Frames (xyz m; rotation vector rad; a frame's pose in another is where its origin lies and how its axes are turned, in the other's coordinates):
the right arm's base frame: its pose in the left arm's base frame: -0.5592 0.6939 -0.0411 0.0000 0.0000 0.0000
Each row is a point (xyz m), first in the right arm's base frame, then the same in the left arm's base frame.
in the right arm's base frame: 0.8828 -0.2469 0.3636
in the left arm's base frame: 0.3236 0.4470 0.3225
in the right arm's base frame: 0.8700 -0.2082 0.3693
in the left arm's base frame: 0.3108 0.4857 0.3282
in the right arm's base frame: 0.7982 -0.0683 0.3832
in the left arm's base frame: 0.2390 0.6256 0.3421
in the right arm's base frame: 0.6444 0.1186 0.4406
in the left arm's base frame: 0.0852 0.8125 0.3995
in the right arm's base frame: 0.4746 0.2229 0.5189
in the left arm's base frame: -0.0846 0.9168 0.4778
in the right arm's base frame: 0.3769 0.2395 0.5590
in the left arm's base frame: -0.1823 0.9334 0.5179
